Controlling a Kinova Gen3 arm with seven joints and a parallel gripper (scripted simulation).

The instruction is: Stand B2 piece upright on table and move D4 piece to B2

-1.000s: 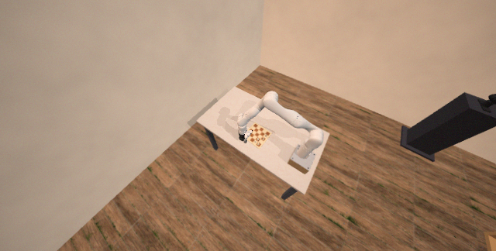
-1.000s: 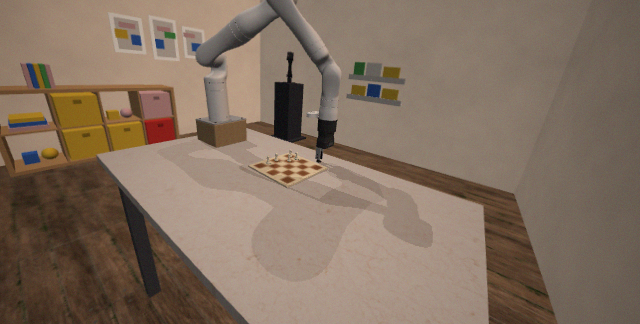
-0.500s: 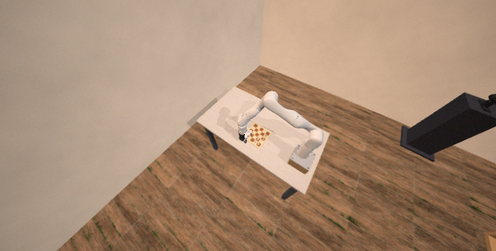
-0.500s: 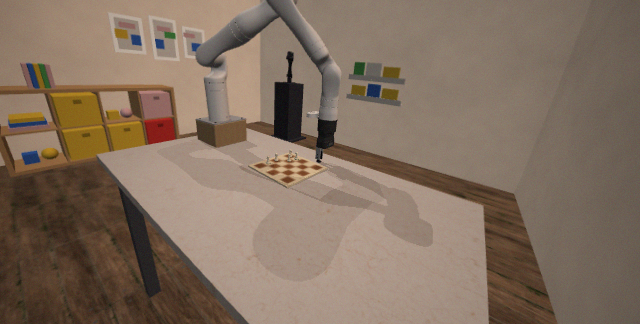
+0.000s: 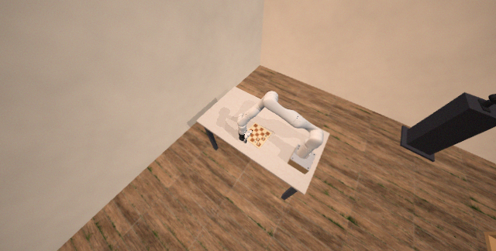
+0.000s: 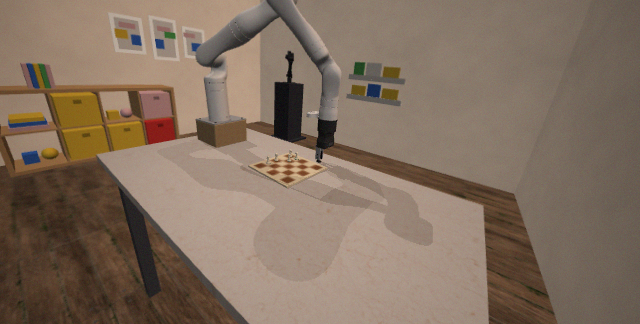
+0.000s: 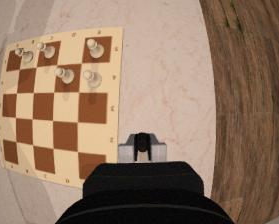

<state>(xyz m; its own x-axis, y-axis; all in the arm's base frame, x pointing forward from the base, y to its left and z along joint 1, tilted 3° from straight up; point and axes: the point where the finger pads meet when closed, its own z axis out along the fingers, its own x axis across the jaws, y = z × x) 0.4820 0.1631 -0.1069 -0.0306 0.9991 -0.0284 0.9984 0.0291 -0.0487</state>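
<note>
Right now my hand is 1 cm above the black piece. The rest, counted from my hand: chessboard (4 cm behind, 14 cm to the right, 3 cm below).
</note>
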